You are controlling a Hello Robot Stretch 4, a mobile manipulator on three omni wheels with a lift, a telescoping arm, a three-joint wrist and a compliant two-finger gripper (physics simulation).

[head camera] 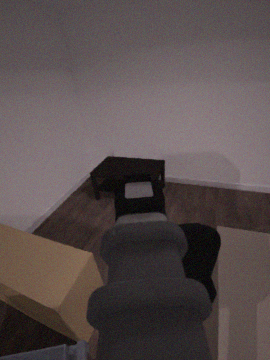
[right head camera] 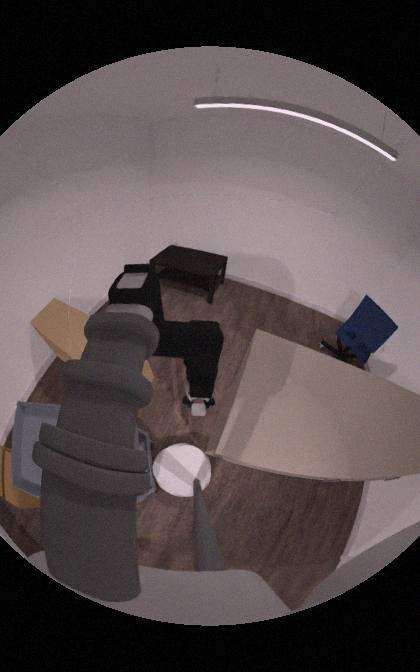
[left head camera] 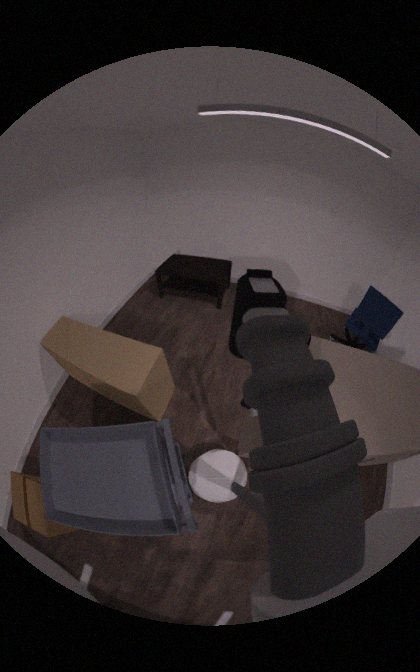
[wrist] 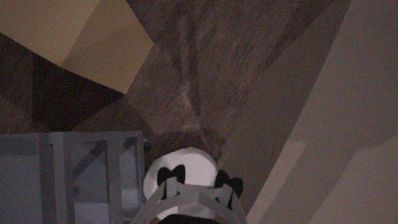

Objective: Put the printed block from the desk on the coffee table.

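Pixels of known places: gripper, fingertip midpoint: [wrist: 200,178]; robot's base, origin of the base link: [wrist: 186,181].
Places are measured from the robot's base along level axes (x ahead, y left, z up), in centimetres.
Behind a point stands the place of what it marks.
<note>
My gripper [right head camera: 199,401] [wrist: 200,178] @[y -8.7, x 26.5, z 98.7 cm] is shut on the printed block, a small white block [right head camera: 198,409] [left head camera: 254,412] between its fingertips. In the wrist view the block blends with the white disc behind it. The gripper hangs over the floor, beside the left edge of the pale desk [head camera: 245,280] @[y -35.8, x 40.2, z 88.2 cm] [left head camera: 370,390] [right head camera: 300,415] [wrist: 375,75] @[y -38.2, x 45.8, z 88.3 cm]. The coffee table [head camera: 132,166] @[y 4.6, x 227.9, z 42.3 cm] [left head camera: 200,267] [right head camera: 192,257] is low and dark. It stands far off by the back wall, partly hidden by my arm in the head view.
A tan box [head camera: 45,270] @[y 59.1, x 69.7, z 58.2 cm] [left head camera: 110,355] [wrist: 110,45] @[y 38.8, x 63.3, z 37.9 cm] stands at the left. A grey-blue bin [left head camera: 105,475] is nearer, beside a white disc [left head camera: 218,475] [right head camera: 175,470] low down. An orange-brown carton [left head camera: 50,520] is behind the bin. A blue chair [left head camera: 374,317] [right head camera: 367,327] stands beyond the desk.
</note>
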